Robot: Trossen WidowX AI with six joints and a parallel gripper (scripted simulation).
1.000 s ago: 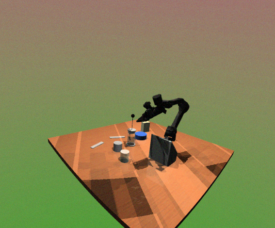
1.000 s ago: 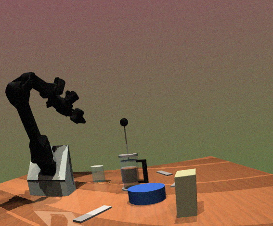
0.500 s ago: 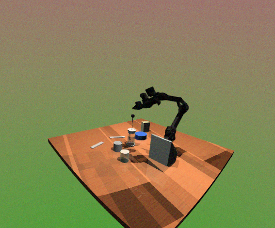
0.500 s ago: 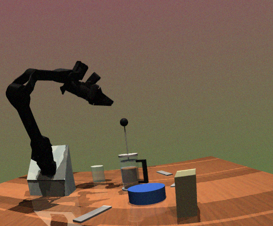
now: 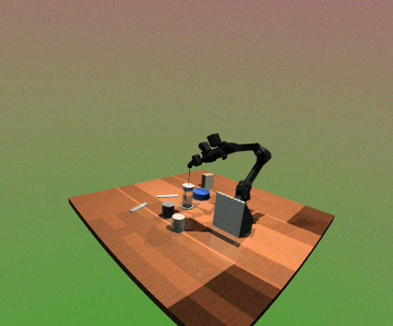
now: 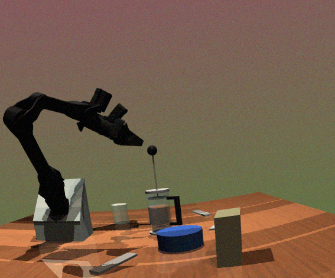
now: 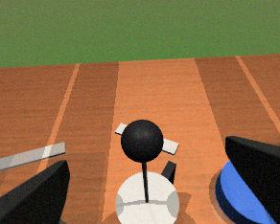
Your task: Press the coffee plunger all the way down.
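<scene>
Right now the glass coffee press is 16 cm below my gripper tip, 4 cm ahead of it and 1 cm to the right of it. Round my gripper tip: grey cylinder: 26 cm below, 17 cm to the left, 2 cm ahead; then blue disc: 27 cm below, 19 cm to the right, 7 cm ahead.
</scene>
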